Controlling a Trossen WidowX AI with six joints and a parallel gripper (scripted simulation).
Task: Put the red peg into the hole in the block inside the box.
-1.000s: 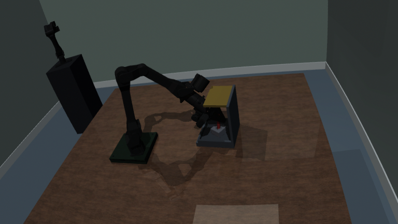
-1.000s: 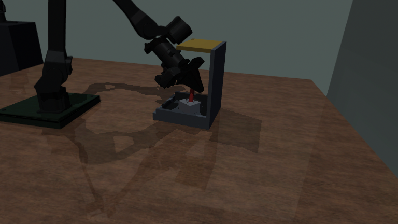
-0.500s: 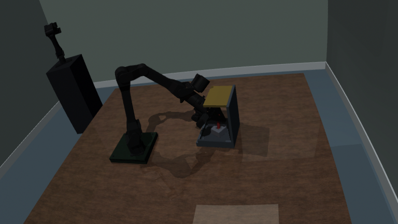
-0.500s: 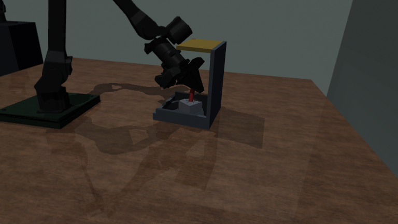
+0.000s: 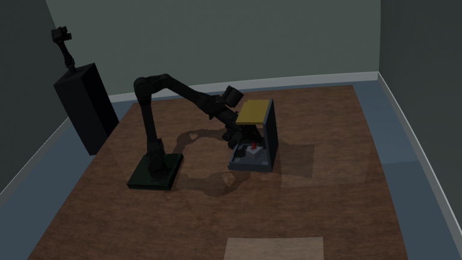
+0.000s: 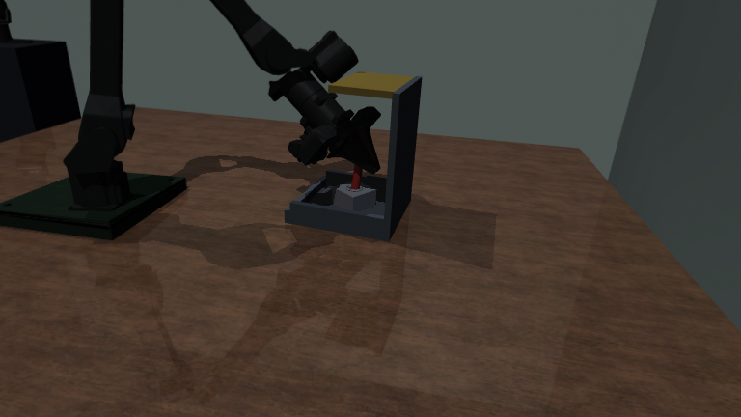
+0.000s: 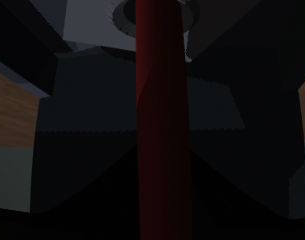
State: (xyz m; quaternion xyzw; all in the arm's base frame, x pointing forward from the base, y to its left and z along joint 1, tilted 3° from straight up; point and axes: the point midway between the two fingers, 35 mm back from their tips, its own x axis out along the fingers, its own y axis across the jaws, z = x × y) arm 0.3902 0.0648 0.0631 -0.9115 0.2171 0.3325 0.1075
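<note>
Right now the red peg is 30 mm behind my gripper tip, 10 mm to the left of it and 10 mm below it. Round my gripper tip: yellow roof: 10 mm behind, 140 mm above; back wall: 40 mm ahead, 20 mm to the right, 40 mm above.
</note>
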